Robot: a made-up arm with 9 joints. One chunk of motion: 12 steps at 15 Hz.
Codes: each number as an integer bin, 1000 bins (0 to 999) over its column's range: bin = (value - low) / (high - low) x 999, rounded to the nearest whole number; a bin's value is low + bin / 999 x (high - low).
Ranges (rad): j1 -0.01..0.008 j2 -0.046..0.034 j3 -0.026..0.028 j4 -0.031..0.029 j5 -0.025..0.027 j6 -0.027..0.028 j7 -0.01..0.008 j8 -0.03..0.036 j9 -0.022..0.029
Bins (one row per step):
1: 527 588 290 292 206 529 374 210 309
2: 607 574 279 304 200 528 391 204 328
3: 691 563 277 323 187 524 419 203 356
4: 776 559 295 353 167 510 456 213 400
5: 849 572 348 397 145 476 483 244 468
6: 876 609 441 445 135 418 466 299 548
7: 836 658 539 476 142 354 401 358 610
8: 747 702 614 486 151 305 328 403 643
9: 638 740 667 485 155 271 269 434 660
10: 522 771 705 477 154 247 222 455 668
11: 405 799 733 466 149 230 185 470 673
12: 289 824 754 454 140 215 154 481 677
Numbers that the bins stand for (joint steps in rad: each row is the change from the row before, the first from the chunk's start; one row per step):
1: -0.00050 0.00109 -0.01032 -0.01346 -0.01428 0.00212 -0.00326 -0.01613 -0.00623
2: 0.00094 -0.00003 -0.01092 -0.01274 -0.01459 0.00207 -0.00295 -0.01652 -0.00526
3: 0.00245 -0.00091 -0.01103 -0.01160 -0.01527 0.00185 -0.00245 -0.01659 -0.00383
4: 0.00398 -0.00124 -0.01005 -0.00980 -0.01631 0.00108 -0.00178 -0.01593 -0.00158
5: 0.00530 -0.00019 -0.00719 -0.00716 -0.01745 -0.00079 -0.00130 -0.01388 0.00189
6: 0.00578 0.00277 -0.00216 -0.00427 -0.01797 -0.00399 -0.00160 -0.01025 0.00598
7: 0.00506 0.00669 0.00314 -0.00241 -0.01761 -0.00751 -0.00277 -0.00635 0.00914
8: 0.00346 0.01022 0.00719 -0.00181 -0.01714 -0.01021 -0.00409 -0.00338 0.01083
9: 0.00150 0.01326 0.01005 -0.00187 -0.01693 -0.01208 -0.00515 -0.00133 0.01169
10: -0.00059 0.01574 0.01211 -0.00235 -0.01698 -0.01340 -0.00600 0.00006 0.01210
11: -0.00270 0.01798 0.01362 -0.00301 -0.01724 -0.01434 -0.00667 0.00105 0.01236
12: -0.00479 0.01999 0.01476 -0.00373 -0.01771 -0.01516 -0.00723 0.00178 0.01256

